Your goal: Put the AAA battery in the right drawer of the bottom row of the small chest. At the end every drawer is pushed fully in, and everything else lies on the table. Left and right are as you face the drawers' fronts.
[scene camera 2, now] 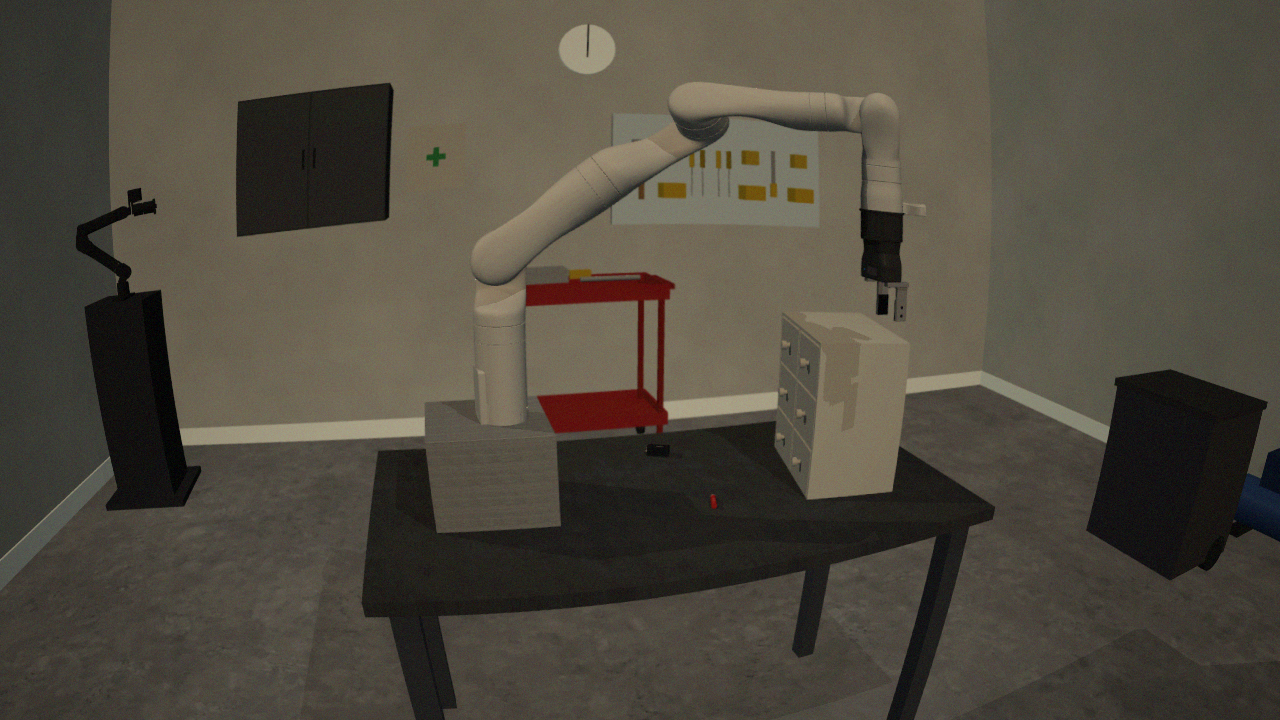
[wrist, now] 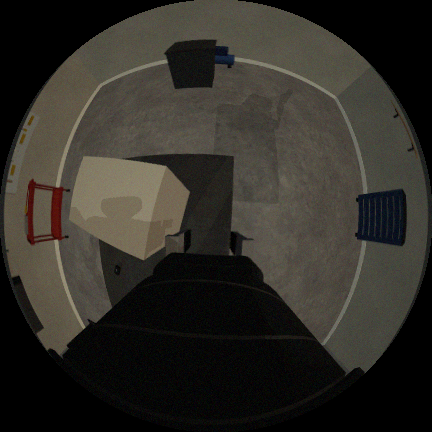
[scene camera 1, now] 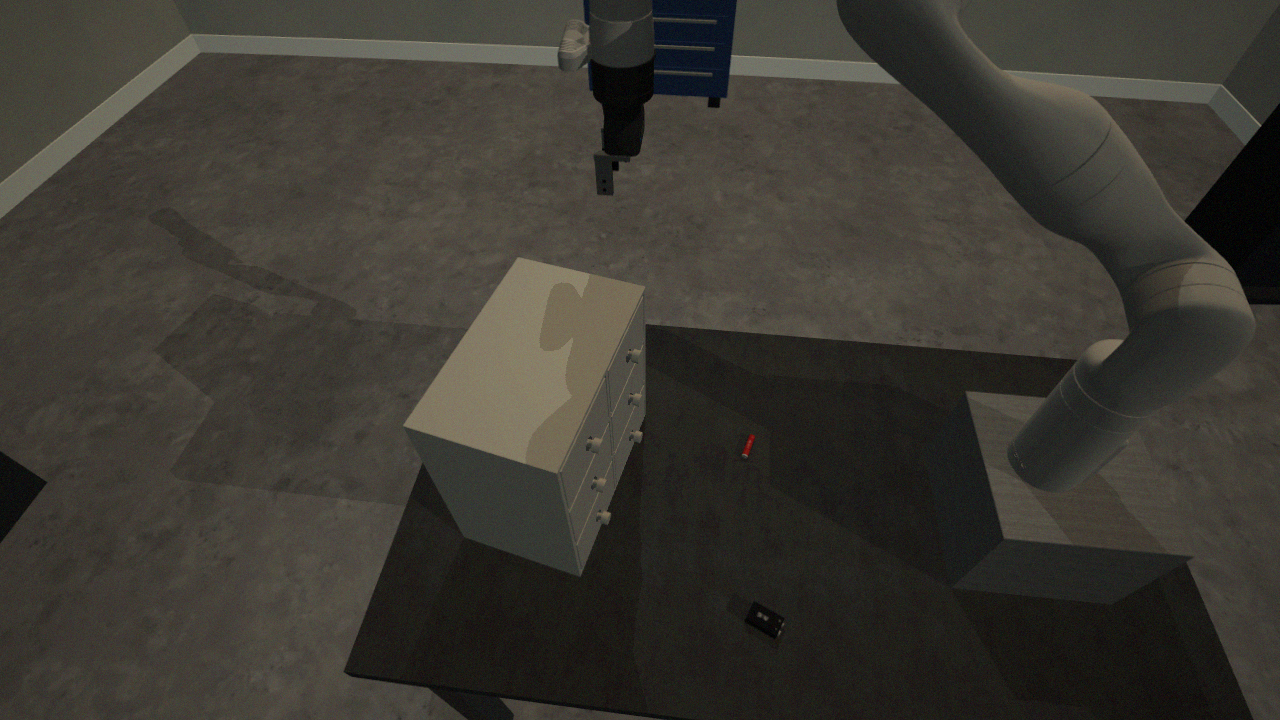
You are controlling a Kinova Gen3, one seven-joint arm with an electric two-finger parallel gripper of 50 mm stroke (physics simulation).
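Where they show: gripper, fingertip midpoint: (scene camera 2: 890,317) (wrist: 209,238) (scene camera 1: 608,181); arm's base, link origin: (scene camera 2: 502,417) (scene camera 1: 1043,461).
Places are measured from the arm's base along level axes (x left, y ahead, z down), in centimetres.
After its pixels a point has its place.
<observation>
The AAA battery (scene camera 1: 748,445) {x -11.9, y 36.0, z 16.2 cm} (scene camera 2: 713,501) {x -13.0, y 35.4, z 16.2 cm}, a small red cylinder, lies on the table (scene camera 1: 832,573) {x 8.9, y 25.5, z 17.2 cm} (scene camera 2: 590,573) {x -29.5, y 6.5, z 17.2 cm} in front of the chest; it does not show in the wrist view. The small cream chest (scene camera 1: 510,358) {x -5.6, y 69.4, z -13.4 cm} (scene camera 2: 859,420) {x -21.1, y 61.9, z 1.5 cm} (wrist: 117,185) {x -12.5, y 68.5, z -13.4 cm} has three rows of two drawers with round knobs. All its drawers look pushed in. The bottom right drawer's knob (scene camera 1: 635,437) {x -10.2, y 54.5, z 11.5 cm} (scene camera 2: 796,462) {x -11.6, y 54.1, z 12.0 cm} shows in both scene views; the fronts are hidden in the wrist view. My gripper (scene camera 1: 609,180) {x -32.1, y 58.5, z -20.5 cm} (scene camera 2: 891,308) {x -32.1, y 58.5, z -20.5 cm} (wrist: 209,238) {x -32.1, y 58.5, z -20.5 cm} is open and empty, pointing down, higher than the chest top and off its right-hand side.
A black block-shaped battery (scene camera 1: 765,619) {x 16.1, y 36.2, z 15.5 cm} (scene camera 2: 657,450) {x 14.7, y 35.6, z 15.9 cm} (wrist: 117,270) {x 14.8, y 36.3, z 15.4 cm} lies on the table near the other side. The arm's grey pedestal (scene camera 1: 1065,573) {x 12.0, y -2.5, z 8.2 cm} (scene camera 2: 496,483) {x -10.6, y -3.9, z 8.0 cm} stands on the table opposite the drawer fronts. A red cart (scene camera 2: 599,291) and a dark cabinet (scene camera 2: 1172,474) stand away on the floor.
</observation>
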